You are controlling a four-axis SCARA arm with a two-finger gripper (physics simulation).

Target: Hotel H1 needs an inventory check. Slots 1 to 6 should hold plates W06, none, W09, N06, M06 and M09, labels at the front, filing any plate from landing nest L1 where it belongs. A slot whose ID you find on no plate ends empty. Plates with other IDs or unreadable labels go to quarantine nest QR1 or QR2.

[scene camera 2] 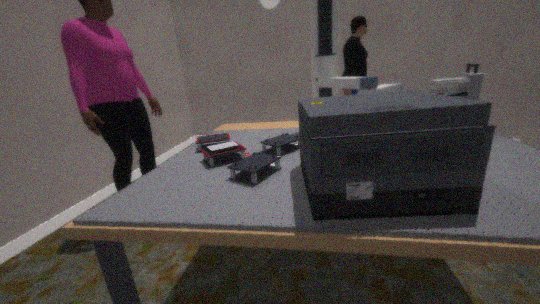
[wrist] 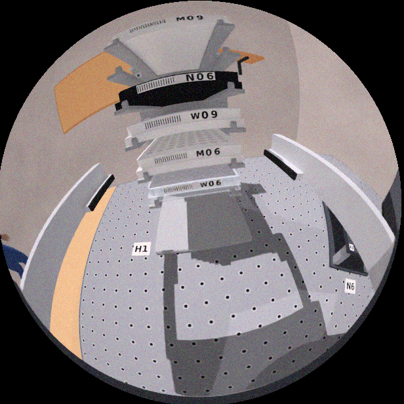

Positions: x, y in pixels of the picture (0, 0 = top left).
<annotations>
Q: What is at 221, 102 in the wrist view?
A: A hotel H1.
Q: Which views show the gripper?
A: The wrist view only.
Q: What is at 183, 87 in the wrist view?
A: A black plate N06.
</annotations>
